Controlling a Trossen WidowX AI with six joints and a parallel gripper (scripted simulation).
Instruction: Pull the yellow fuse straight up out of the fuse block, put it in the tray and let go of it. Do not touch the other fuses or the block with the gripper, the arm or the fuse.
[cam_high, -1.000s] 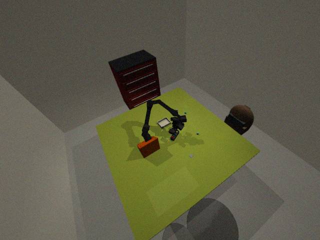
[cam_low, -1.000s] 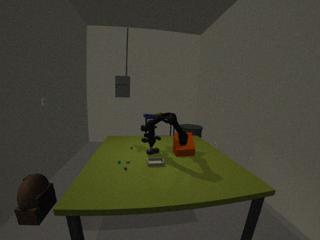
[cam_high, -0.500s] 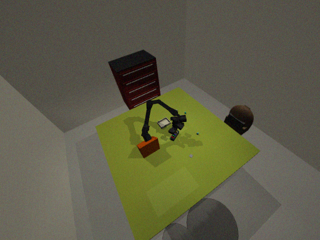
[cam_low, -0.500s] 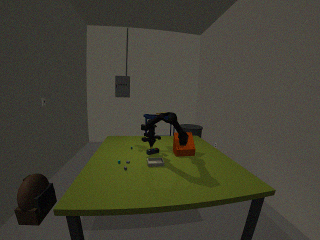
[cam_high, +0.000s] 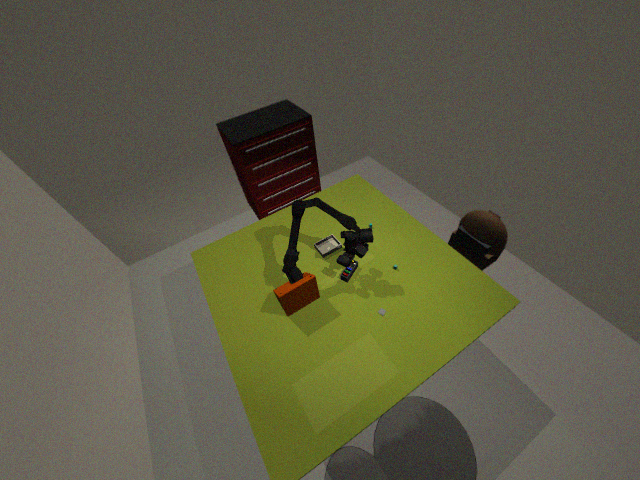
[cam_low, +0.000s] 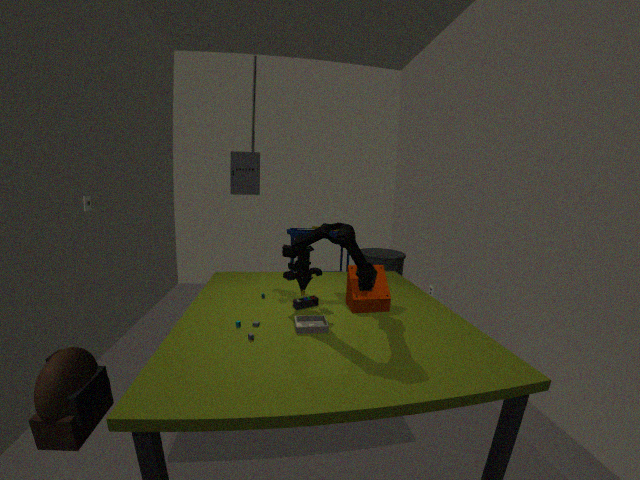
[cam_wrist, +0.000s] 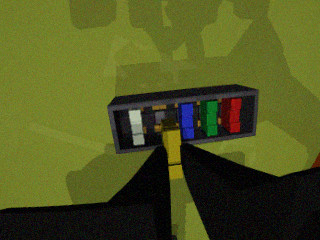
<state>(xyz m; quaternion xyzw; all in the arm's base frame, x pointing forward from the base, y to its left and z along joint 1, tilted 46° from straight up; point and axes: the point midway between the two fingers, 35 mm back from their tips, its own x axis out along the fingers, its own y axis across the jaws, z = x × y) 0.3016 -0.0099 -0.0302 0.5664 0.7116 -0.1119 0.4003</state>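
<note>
The grey tray lies 20 mm behind my gripper tip, 210 mm to the left of it and 80 mm below it. Round my gripper tip: yellow fuse 10 mm below.
</note>
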